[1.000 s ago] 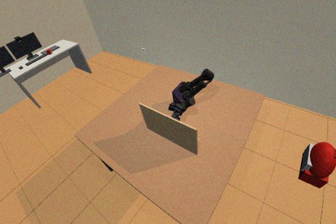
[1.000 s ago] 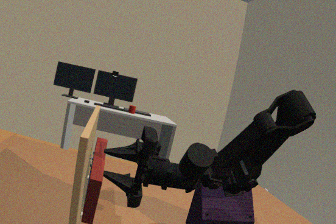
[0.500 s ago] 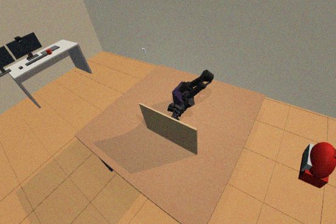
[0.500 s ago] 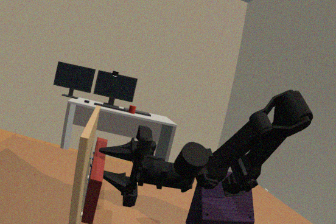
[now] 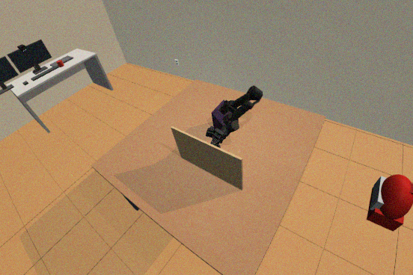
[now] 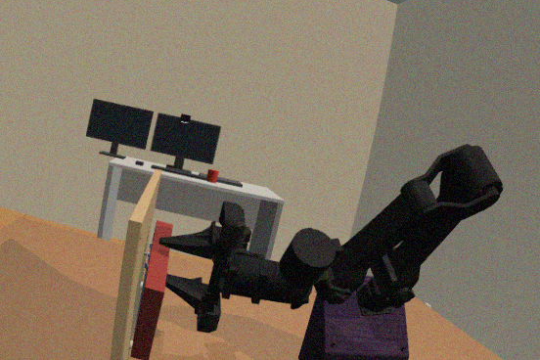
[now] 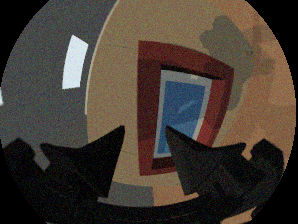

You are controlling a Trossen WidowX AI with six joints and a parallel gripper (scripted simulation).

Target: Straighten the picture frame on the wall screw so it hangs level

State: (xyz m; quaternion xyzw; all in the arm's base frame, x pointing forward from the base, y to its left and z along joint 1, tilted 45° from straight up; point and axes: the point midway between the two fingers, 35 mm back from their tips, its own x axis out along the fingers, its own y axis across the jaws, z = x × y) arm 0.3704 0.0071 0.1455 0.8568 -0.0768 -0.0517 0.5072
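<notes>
My gripper tip is now 5 cm above the picture frame and 2 cm to the left of it. From my gripper tip the other things lie so: wooden wall board (6 cm below, 2 cm ahead, 1 cm to the right).
</notes>
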